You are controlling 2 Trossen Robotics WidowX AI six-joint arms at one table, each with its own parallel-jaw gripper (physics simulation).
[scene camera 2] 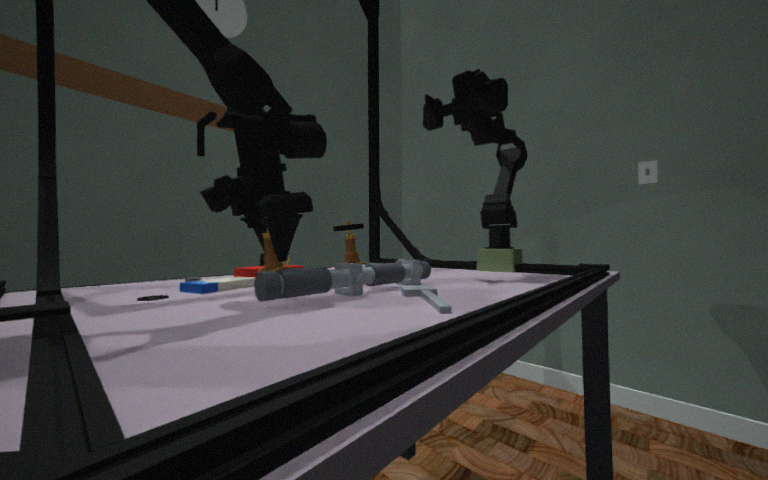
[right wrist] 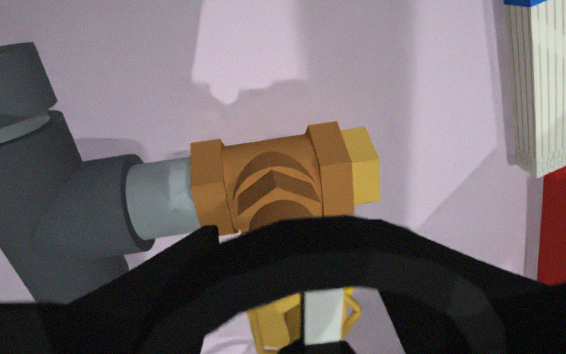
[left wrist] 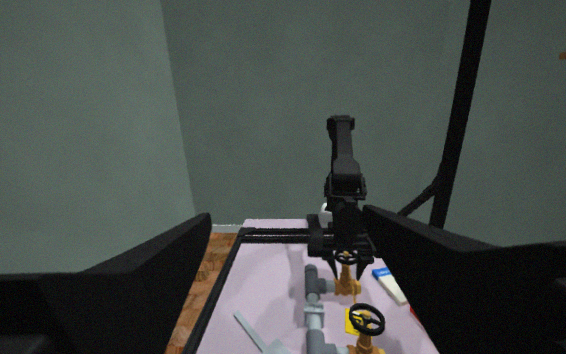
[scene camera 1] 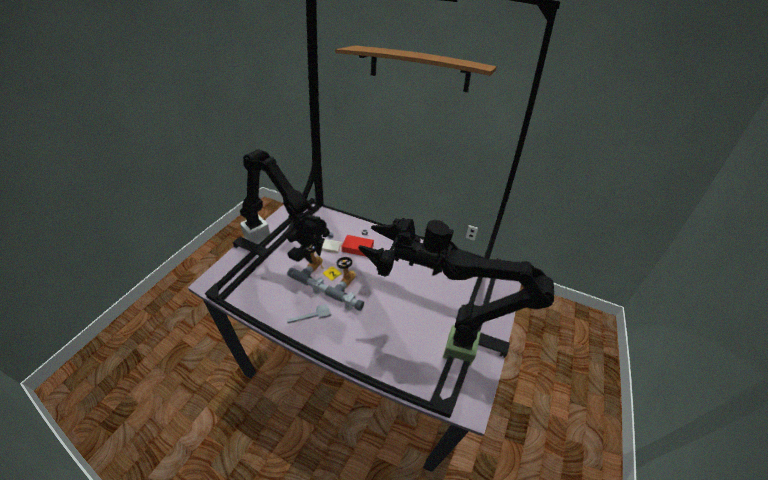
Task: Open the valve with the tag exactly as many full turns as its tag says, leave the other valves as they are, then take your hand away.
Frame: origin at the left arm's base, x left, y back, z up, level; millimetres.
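Seen in the pictures: left gripper, between the fingertips: (scene camera 2: 445, 89) (left wrist: 287, 215) (scene camera 1: 365, 236); right gripper, between the fingertips: (scene camera 2: 276, 259) (left wrist: 347, 279) (scene camera 1: 315, 259); left arm's base, origin of its link: (scene camera 2: 499, 248) (scene camera 1: 464, 339); right arm's base, origin of its link: (scene camera 1: 253, 223).
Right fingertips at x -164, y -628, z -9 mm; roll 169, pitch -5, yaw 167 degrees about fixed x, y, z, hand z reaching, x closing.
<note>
Offsets run from my right fingertips to a thing's top centre. "spot": to the spot under its first point.
The tagged valve (left wrist: 347, 286) (right wrist: 275, 185) is brass with a black handwheel @(spot: dx -8, dy -43, dz +55 mm) (right wrist: 350, 240). A yellow tag @(spot: dx +0, dy +75, dz -50 mm) (scene camera 1: 332, 273) (left wrist: 351, 326) hangs beside it on a thin link and reads 2 in scene camera 1. My right gripper (scene camera 1: 308, 255) (scene camera 2: 275, 257) (left wrist: 347, 279) points down over this valve and is shut on its handwheel, with fingers at opposite sides of the rim. A second brass valve @(spot: dx +32, dy +161, dz -1 mm) (scene camera 1: 348, 276) (scene camera 2: 351, 249) has its own black handwheel @(dx +23, dy +142, dz +65 mm) (scene camera 2: 348, 227) (left wrist: 382, 322), untouched. My left gripper (scene camera 1: 368, 238) (left wrist: 287, 215) is open and empty, high above the table.
Both valves join a grey pipe (scene camera 1: 334, 291) (scene camera 2: 305, 281) lying on the table. A grey flat-headed tool @(dx +223, dy +84, dz -44 mm) (scene camera 1: 305, 315) (scene camera 2: 436, 300) lies in front of it. Behind the valves lie a red box @(dx -184, dy +107, dz -25 mm) (scene camera 1: 357, 244) and a white-and-blue block @(dx -142, dy -18, dz -40 mm) (scene camera 1: 331, 245) (left wrist: 392, 287).
</note>
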